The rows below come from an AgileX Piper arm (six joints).
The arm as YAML. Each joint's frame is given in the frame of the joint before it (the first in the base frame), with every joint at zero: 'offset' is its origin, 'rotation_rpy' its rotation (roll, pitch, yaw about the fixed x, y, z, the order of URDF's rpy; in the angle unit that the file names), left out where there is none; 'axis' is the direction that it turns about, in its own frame. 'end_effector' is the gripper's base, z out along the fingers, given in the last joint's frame.
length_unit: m
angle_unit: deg
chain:
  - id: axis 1
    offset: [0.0, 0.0, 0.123]
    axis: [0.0, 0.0, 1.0]
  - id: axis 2
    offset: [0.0, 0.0, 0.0]
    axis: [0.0, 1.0, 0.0]
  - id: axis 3
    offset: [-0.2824, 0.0, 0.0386]
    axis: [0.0, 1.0, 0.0]
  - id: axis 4
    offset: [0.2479, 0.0, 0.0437]
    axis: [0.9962, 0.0, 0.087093]
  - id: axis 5
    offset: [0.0, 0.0, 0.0]
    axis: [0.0, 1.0, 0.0]
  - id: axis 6
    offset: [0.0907, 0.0, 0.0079]
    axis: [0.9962, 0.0, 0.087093]
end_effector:
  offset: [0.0, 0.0, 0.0]
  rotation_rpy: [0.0, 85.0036, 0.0]
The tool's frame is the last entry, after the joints.
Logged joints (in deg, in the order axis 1, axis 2, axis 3, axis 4, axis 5, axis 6), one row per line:
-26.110 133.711 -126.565 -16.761 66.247 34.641
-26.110 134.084 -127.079 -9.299 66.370 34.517
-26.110 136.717 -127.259 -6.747 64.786 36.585
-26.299 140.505 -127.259 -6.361 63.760 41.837
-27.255 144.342 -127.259 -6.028 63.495 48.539
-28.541 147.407 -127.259 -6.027 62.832 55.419
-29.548 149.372 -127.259 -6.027 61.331 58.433
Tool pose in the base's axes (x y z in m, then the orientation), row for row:
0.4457 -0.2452 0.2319 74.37 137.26 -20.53
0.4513 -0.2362 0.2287 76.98 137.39 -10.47
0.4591 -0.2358 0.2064 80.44 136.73 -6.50
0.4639 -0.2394 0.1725 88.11 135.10 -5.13
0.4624 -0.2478 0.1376 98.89 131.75 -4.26
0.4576 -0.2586 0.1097 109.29 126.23 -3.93
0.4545 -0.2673 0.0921 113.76 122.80 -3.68
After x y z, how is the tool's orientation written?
As a rotation vector, in degrees.
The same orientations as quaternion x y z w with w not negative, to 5 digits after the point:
0.46321 0.85492 -0.12787 0.19546
0.47863 0.85424 -0.06510 0.19223
0.49797 0.84645 -0.04024 0.18421
0.53880 0.82615 -0.03137 0.16182
0.59482 0.79247 -0.02562 0.13235
0.65018 0.75096 -0.02338 0.11308
0.67535 0.72901 -0.02185 0.10942

